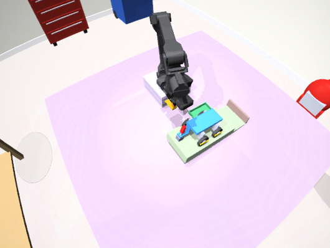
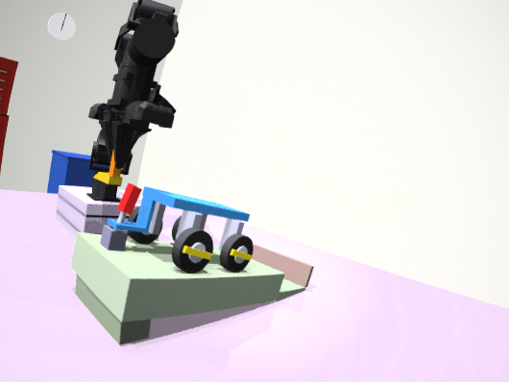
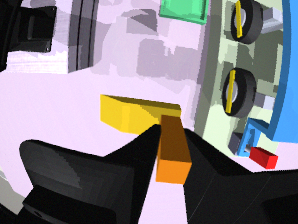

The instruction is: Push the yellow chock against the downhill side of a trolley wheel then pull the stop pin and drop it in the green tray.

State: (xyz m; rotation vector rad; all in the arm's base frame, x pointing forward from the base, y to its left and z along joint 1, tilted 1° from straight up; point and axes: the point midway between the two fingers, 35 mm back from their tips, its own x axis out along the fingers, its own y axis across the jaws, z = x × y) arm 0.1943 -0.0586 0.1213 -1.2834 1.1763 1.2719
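The red-headed stop pin lies 12 cm ahead of my gripper tip, 3 cm to the right of it and 5 cm below it. From my gripper tip the other things lie so: blue trolley 13 cm ahead, 8 cm to the left, 6 cm below; pale green ramp 13 cm ahead, 8 cm to the left, 13 cm below; yellow chock 2 cm behind, 1 cm below.
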